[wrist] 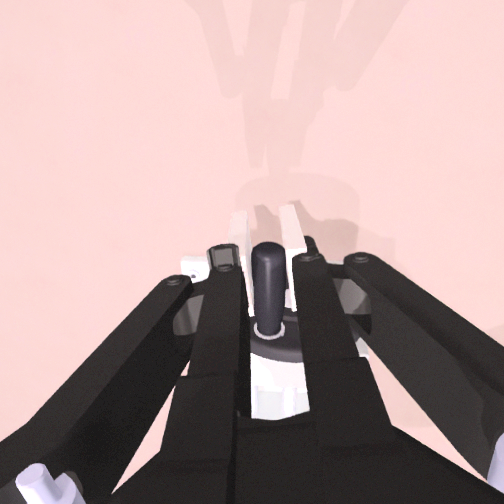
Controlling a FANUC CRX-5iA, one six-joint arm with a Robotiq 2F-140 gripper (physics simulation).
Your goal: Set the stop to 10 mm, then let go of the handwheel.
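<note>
My gripper [267,257] straddles the dark upright handle [269,290] of the handwheel [280,345], one finger on each side. A thin strip of the white fixture shows between the handle and each finger, so the fingers look slightly apart from it, not clamped. The dark wheel disc sits under the handle's base on the white stop fixture [272,385]. Two white rails [292,227] run away from me behind the handle. No scale or stop reading is visible.
The gripper's outer links spread wide to the lower left and lower right and fill the bottom of the view. The arm's shadow falls on the pink surface beyond the fixture [280,100].
</note>
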